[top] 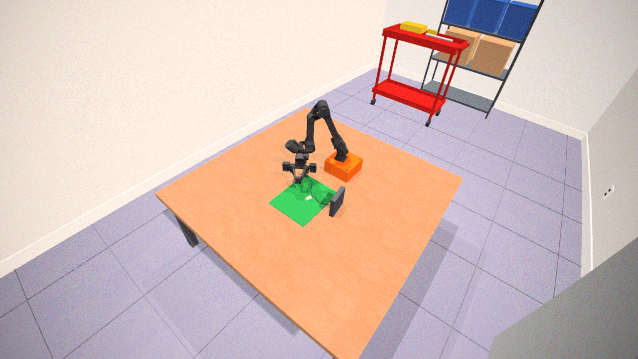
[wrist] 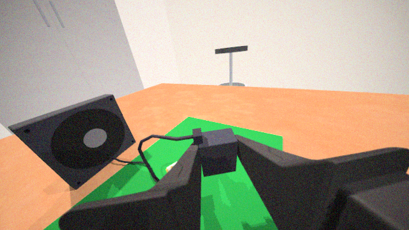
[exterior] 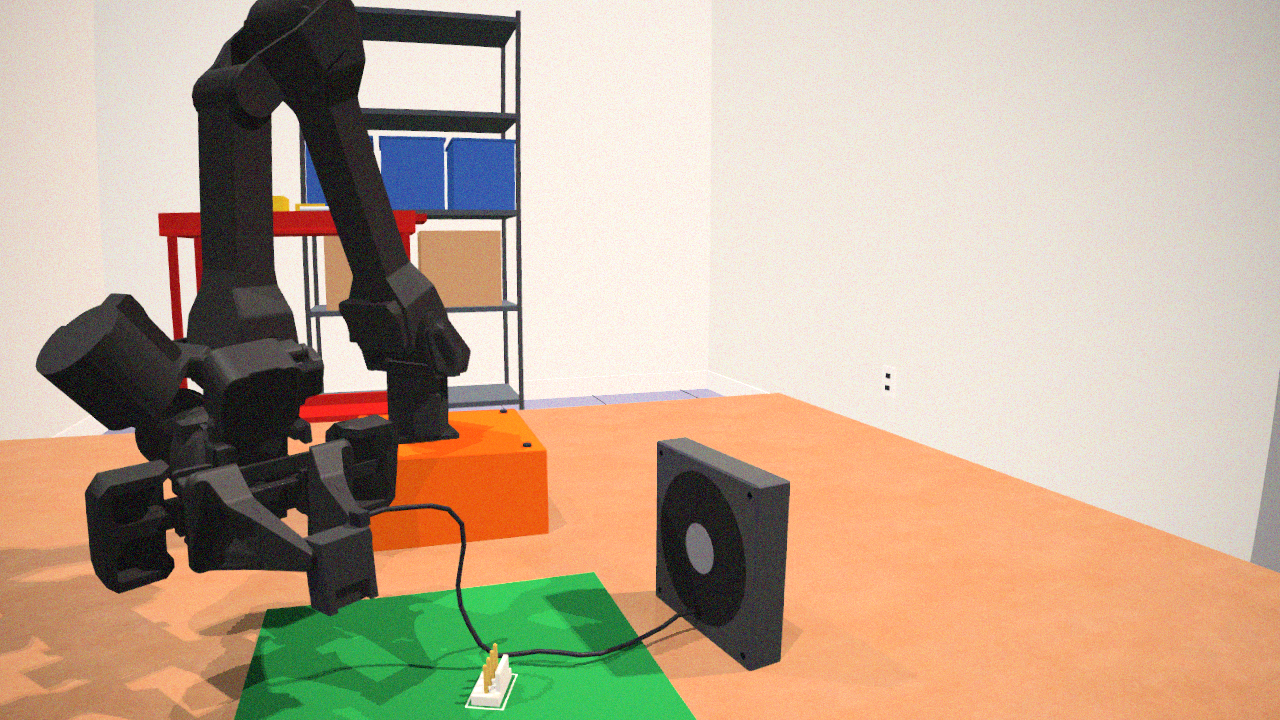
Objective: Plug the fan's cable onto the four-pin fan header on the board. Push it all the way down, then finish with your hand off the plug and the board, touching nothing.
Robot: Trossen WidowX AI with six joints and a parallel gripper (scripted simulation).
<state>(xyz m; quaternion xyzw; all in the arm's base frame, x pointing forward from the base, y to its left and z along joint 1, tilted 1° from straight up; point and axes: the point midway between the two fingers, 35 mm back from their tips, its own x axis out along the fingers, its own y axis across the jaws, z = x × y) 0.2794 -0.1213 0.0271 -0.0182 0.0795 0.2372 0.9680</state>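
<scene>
The black fan plug is 10 mm below my gripper tip. The rest, counted from my gripper tip: black fan (220 mm to the left, 40 mm below); white four-pin header (10 mm ahead, 70 mm to the left, 100 mm below); green board (20 mm ahead, 50 mm to the left, 110 mm below).
</scene>
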